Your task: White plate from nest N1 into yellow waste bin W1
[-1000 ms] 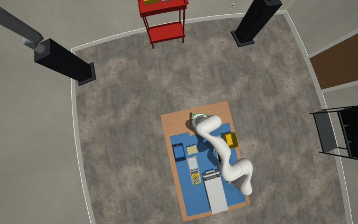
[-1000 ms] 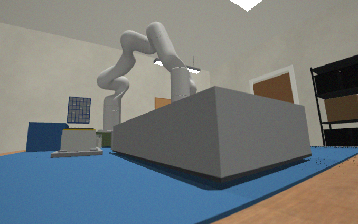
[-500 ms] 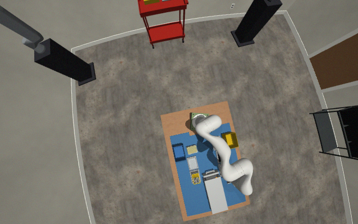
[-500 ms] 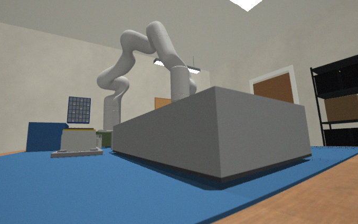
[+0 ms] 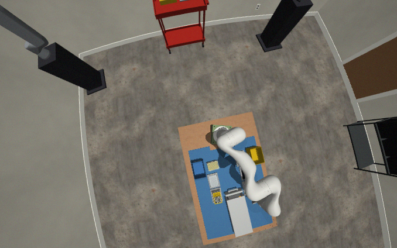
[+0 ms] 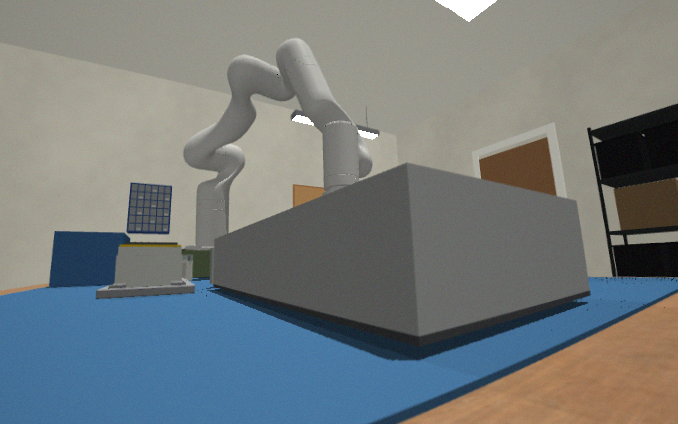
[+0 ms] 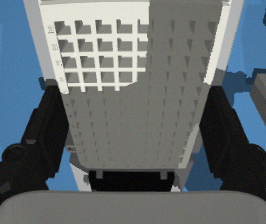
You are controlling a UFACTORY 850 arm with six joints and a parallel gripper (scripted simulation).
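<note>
Right now the yellow waste bin W1 is 34 cm behind my hand, 18 cm to the left of it and 1 cm below it. Also, from my hand: blue bin: 47 cm to the right, 41 cm behind, 1 cm below; then black plate: 18 cm behind, 3 cm below, 2 cm to the left; then white plate: 1 cm below.
</note>
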